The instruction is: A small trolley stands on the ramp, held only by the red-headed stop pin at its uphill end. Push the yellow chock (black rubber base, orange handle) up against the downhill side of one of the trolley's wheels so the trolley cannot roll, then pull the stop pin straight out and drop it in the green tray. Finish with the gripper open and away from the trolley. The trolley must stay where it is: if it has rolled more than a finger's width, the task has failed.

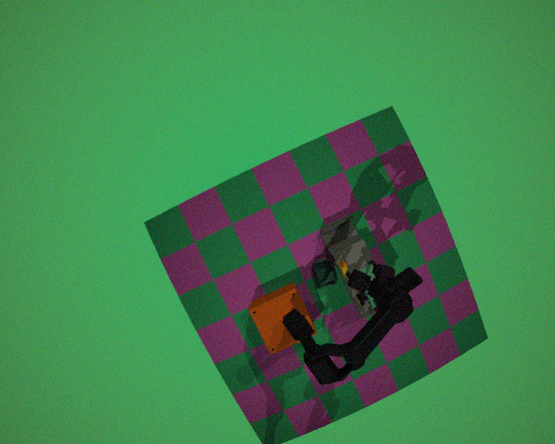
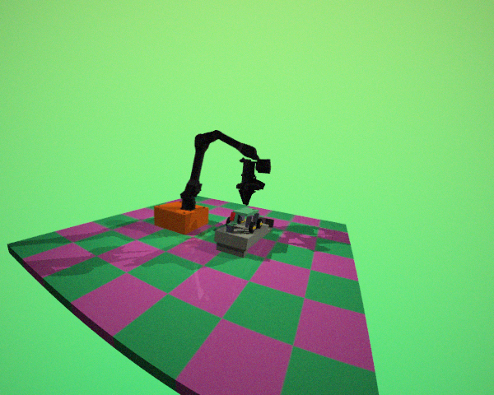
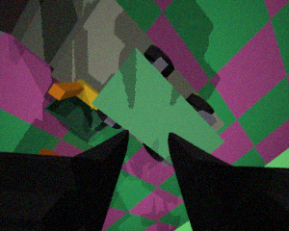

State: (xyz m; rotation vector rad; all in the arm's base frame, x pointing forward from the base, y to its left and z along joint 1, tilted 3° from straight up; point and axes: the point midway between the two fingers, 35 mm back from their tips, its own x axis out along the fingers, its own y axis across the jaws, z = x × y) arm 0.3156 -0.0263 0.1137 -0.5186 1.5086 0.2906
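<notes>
Right now my gripper tip is 2 cm past the red-headed stop pin, 13 cm to the left of it and 5 cm above it. Also, from my gripper tip: grey ramp (1 cm ahead, 2 cm to the right, 13 cm below); trolley (1 cm ahead, 3 cm to the right, 6 cm below); yellow chock (3 cm behind, 8 cm to the left, 9 cm below).
</notes>
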